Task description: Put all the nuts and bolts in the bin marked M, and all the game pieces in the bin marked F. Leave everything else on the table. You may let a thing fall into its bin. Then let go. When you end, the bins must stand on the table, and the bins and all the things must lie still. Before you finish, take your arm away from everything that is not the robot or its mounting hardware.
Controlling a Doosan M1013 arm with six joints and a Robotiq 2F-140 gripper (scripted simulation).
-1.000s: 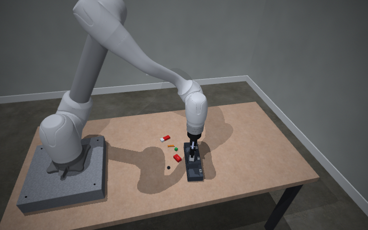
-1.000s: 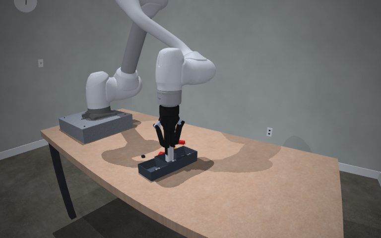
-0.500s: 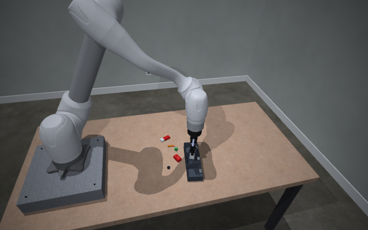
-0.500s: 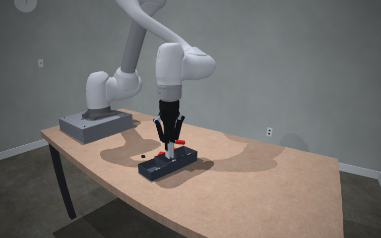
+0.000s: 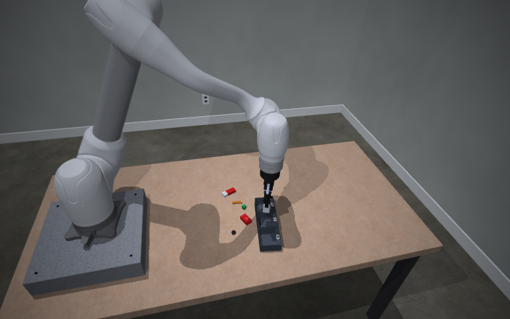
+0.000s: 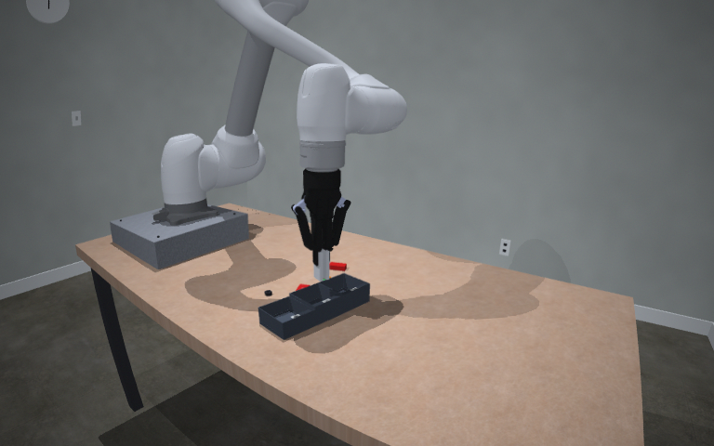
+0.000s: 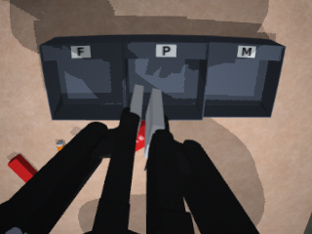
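Now: the black nut 140 mm behind my hand, 50 mm to the right of it and 100 mm below it. The rest, counted from my hand: red block: 90 mm behind, 20 mm to the left, 100 mm below; then dark three-compartment bin: 10 mm ahead, 20 mm to the right, 90 mm below; then green die: 90 mm behind, 90 mm to the left, 100 mm below.
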